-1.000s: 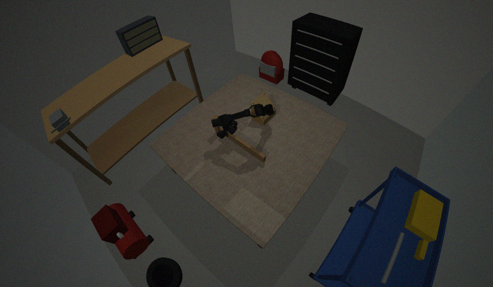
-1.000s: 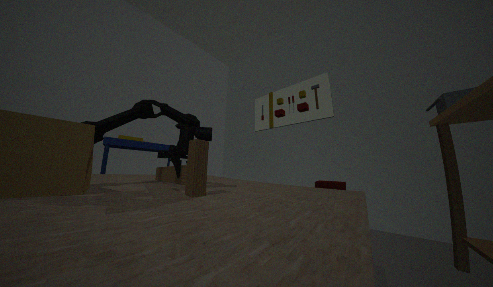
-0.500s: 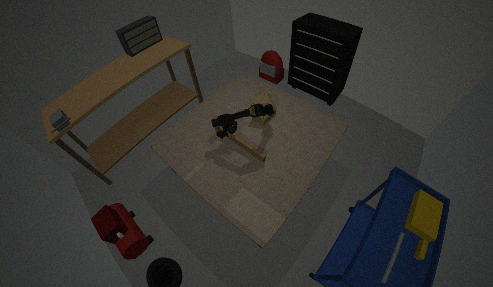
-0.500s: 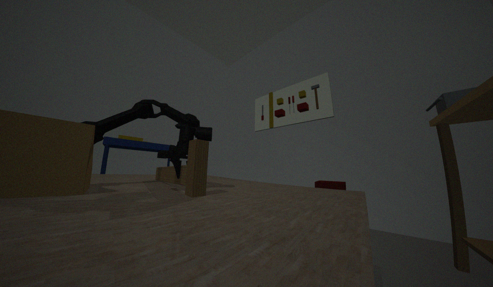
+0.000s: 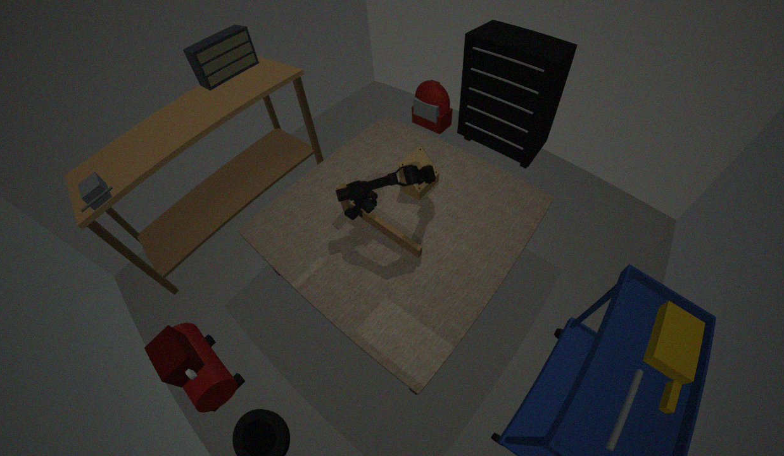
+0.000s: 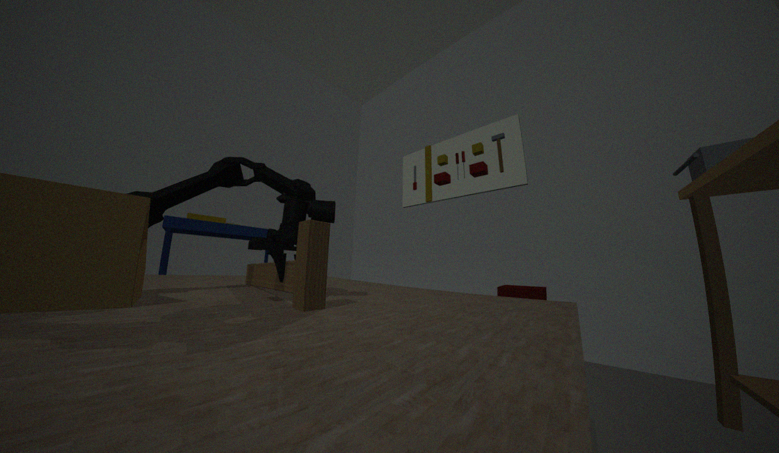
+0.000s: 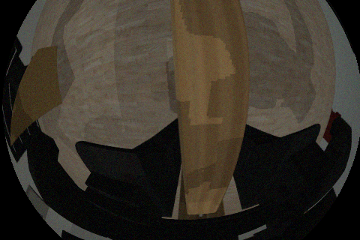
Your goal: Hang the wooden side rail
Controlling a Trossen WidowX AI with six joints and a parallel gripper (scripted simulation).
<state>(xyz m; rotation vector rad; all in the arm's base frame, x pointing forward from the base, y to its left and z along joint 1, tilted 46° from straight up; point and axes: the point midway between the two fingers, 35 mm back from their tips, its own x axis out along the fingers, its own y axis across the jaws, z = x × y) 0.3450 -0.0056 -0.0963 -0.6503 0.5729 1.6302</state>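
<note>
Right now the post is 1 cm ahead of my gripper tip, 11 cm to the right of it and 4 cm above it.
</note>
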